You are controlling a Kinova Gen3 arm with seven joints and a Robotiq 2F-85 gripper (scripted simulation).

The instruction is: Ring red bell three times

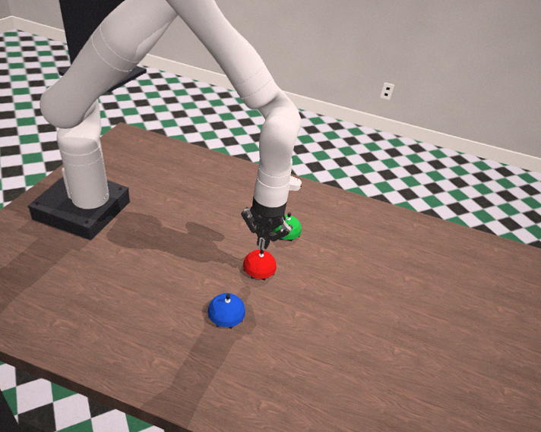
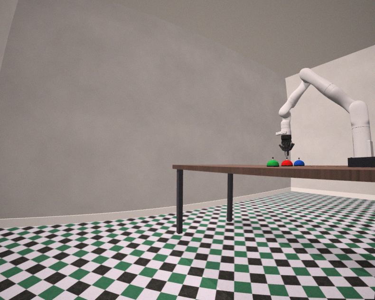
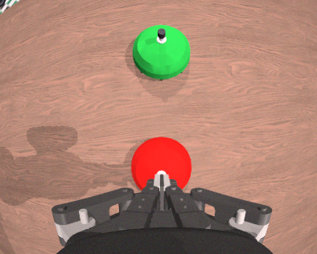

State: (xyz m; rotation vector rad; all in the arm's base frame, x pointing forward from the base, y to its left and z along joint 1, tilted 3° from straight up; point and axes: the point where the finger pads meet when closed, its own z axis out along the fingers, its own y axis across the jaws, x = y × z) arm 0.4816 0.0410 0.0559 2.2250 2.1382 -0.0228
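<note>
Now: the red bell 50 mm below my hand. The rest, counted from my hand: green bell (160 mm to the left, 50 mm below, 10 mm ahead); blue bell (160 mm to the right, 50 mm below, 10 mm behind).
</note>
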